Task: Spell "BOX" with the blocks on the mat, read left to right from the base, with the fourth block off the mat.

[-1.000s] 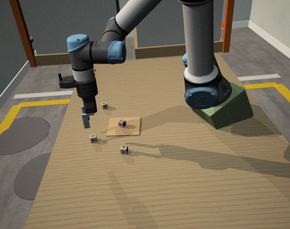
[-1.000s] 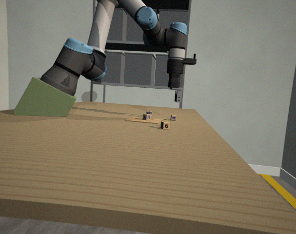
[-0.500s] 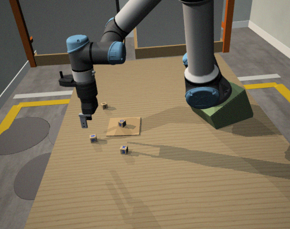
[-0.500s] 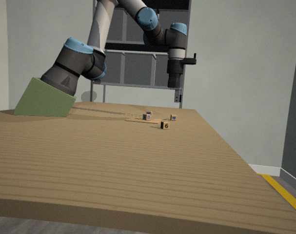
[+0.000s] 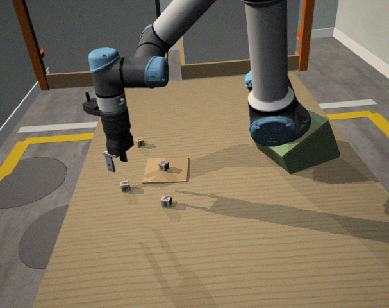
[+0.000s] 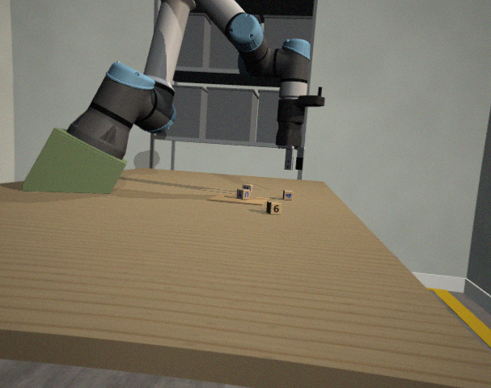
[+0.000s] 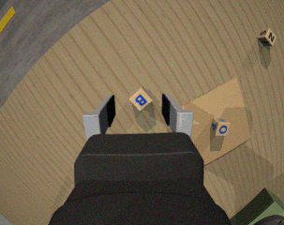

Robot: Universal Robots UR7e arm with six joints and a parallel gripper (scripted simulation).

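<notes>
The B block is 9 cm below my hand and 1 cm behind it. Round my hand: X block: 14 cm behind, 9 cm to the left, 9 cm below; then O block: 12 cm behind, 10 cm to the right, 9 cm below; then mat: 13 cm behind, 10 cm below, 9 cm to the right.
</notes>
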